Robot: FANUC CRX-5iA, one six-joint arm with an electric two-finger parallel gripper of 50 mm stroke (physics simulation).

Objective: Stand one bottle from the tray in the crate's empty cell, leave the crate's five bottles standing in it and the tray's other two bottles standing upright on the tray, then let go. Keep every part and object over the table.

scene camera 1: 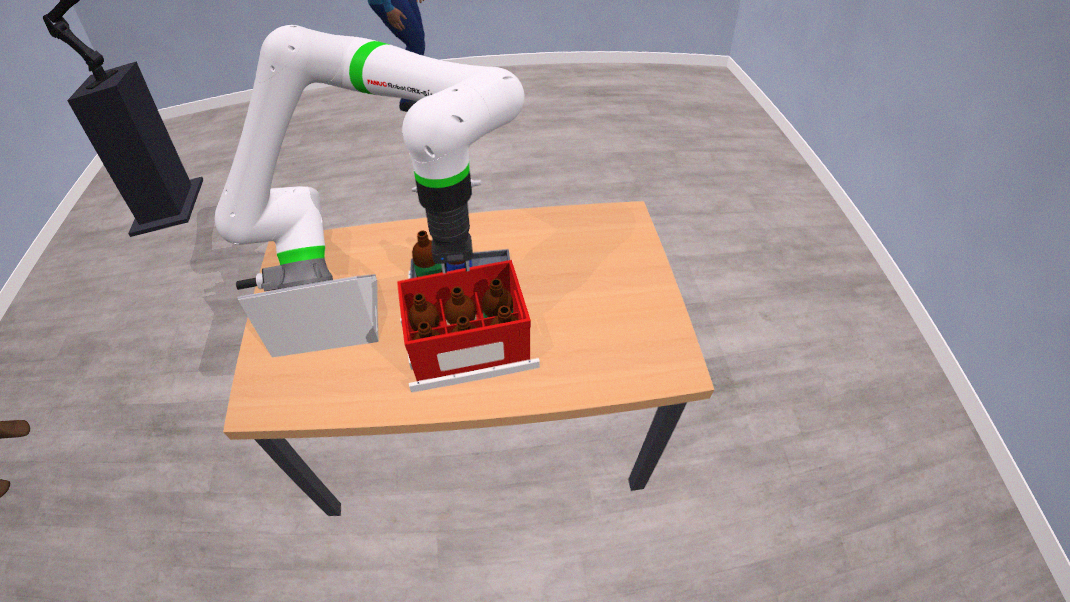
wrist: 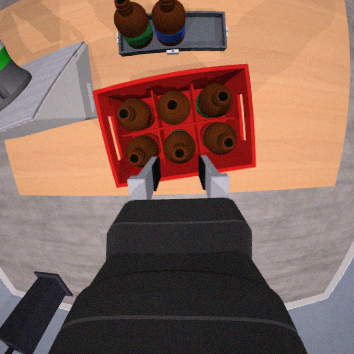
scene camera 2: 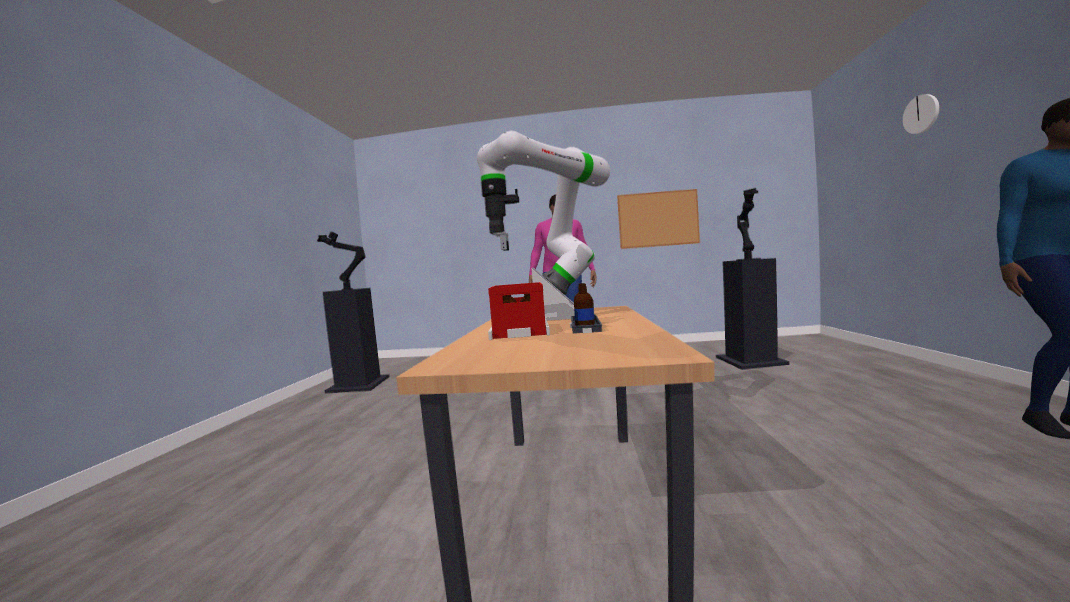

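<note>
The red crate stands on the table, with an upright brown bottle in every cell, in two rows of three. The middle bottle of the row nearest the gripper stands level with its neighbours. My gripper is open and empty, high above the crate. The grey tray holds an upright green-labelled bottle and an upright blue-labelled bottle. Its third place is bare. In scene camera 1 the wrist partly hides the blue-labelled bottle.
A tilted grey panel stands by the arm's base, left of the crate in scene camera 1. A white strip lies along the crate's front foot. The wooden table bears crate and tray. People and dark pedestals stand away from it.
</note>
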